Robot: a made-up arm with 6 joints.
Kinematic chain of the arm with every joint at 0, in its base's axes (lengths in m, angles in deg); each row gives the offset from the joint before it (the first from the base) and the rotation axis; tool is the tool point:
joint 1: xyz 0 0 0.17 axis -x
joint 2: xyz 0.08 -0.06 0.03 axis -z
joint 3: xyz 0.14 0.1 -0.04 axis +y
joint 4: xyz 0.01 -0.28 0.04 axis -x
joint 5: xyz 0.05 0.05 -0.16 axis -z
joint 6: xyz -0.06 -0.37 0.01 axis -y
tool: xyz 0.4 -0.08 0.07
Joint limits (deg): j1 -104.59..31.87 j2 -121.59..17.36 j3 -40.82..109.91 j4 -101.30..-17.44 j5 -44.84..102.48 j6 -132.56..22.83
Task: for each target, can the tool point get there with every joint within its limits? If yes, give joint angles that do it. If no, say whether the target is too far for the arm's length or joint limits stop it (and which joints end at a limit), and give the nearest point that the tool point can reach.
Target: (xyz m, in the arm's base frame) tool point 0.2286 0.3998 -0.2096
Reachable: yes | joints -43.77 -71.52 24.68 -72.64 21.01 -20.32
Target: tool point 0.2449 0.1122 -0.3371
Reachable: yes | joints -28.99 -28.37 29.87 -91.70 19.64 10.20
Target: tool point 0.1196 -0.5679 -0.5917
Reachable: no: joint limits stop it (at a limit: joint 2, joint 4, joint 5, joint 6) | nearest point 0.1348 -0.4987 -0.4989 | short by 0.117 m
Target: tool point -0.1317 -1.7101 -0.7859
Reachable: no: too far | nearest point 0.0862 -0.7215 -0.2333 | short by 1.153 m
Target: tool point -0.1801 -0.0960 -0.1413
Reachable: yes | joints 17.66 -52.79 15.05 -90.46 53.33 -51.96
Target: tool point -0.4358 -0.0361 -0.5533
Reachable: no: joint limits stop it (at a limit: joint 2, joint 4, joint 5, joint 6) | nearest point -0.3290 -0.0305 -0.4417 | short by 0.155 m
